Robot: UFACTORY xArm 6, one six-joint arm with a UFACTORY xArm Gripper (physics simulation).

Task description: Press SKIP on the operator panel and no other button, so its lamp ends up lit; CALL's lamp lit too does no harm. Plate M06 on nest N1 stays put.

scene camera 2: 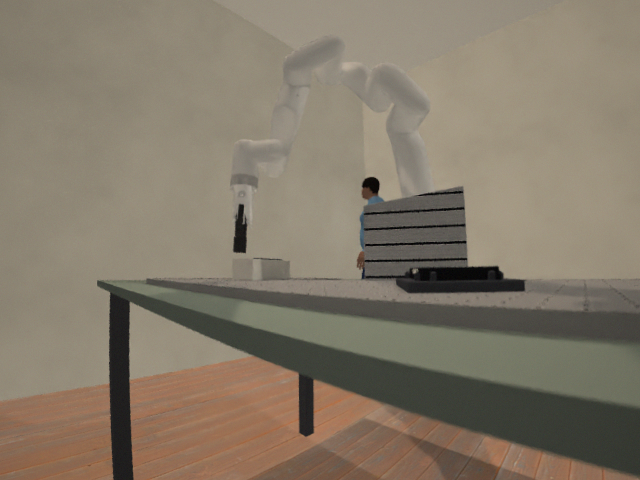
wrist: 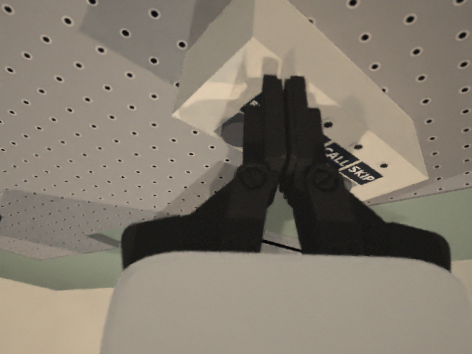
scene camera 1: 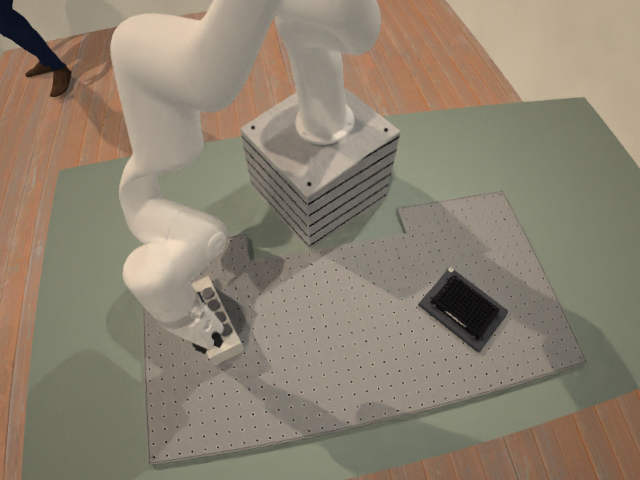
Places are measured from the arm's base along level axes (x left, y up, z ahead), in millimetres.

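Pixels of known places: gripper, fingertip midpoint: [scene camera 2: 239, 252] [wrist: 278, 98] [scene camera 1: 205, 345]; arm's base, origin of the base link: [scene camera 2: 420, 204] [scene camera 1: 324, 122].
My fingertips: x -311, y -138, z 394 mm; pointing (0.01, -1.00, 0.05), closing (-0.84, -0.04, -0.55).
Observation:
For each thing: its top centre in the pictures, then the offset to it from my fingertips. "spot": a spot on its surface instead. Level surfaces: height alone.
- operator panel, middle of its top: [wrist: 315, 154] [scene camera 1: 208, 314] [scene camera 2: 263, 258] dy -15, dx +8, dz -69 mm
- SKIP label, surface spot: [wrist: 362, 174] spot: dy -18, dx -11, dz -110 mm
- CALL label, surface spot: [wrist: 337, 156] spot: dy -18, dx -2, dz -81 mm
- SKIP lamp, middle of its top: [wrist: 384, 165] dy -18, dx -26, dz -105 mm
- CALL lamp, middle of its top: [wrist: 358, 147] dy -18, dx -17, dz -76 mm
- Black plate M06, middle of its top: [scene camera 2: 447, 267] [scene camera 1: 466, 304] dy -45, dx +541, dz +4 mm
- dark nest N1, middle of its top: [scene camera 2: 447, 271] [scene camera 1: 466, 305] dy -49, dx +541, dz +4 mm
- perforated board, its level: dy -71 mm
- green table, its level: dy -84 mm
The operator panel [scene camera 1: 227, 353] [scene camera 2: 272, 269] [wrist: 345, 80] is a pale box with a row of round dark buttons, at the left of the board. In the wrist view the SKIP label [wrist: 362, 174] and the CALL label [wrist: 337, 156] are readable at its right end. The SKIP lamp [wrist: 384, 165] and CALL lamp [wrist: 358, 147] look dark. The fingers mostly hide the buttons by these labels. My gripper [scene camera 1: 209, 345] [scene camera 2: 239, 251] [wrist: 278, 98] is shut and empty, slightly above the panel, towards the end away from SKIP. Black plate M06 [scene camera 1: 467, 307] [scene camera 2: 457, 273] sits on dark nest N1 [scene camera 1: 427, 305] [scene camera 2: 465, 285].
The perforated board [scene camera 1: 320, 382] [scene camera 2: 356, 296] lies on the green table [scene camera 1: 77, 413] [scene camera 2: 289, 334]. The arm's grey block pedestal [scene camera 1: 351, 191] [scene camera 2: 413, 235] stands behind the board. A person [scene camera 1: 33, 41] [scene camera 2: 370, 188] stands beyond the table.

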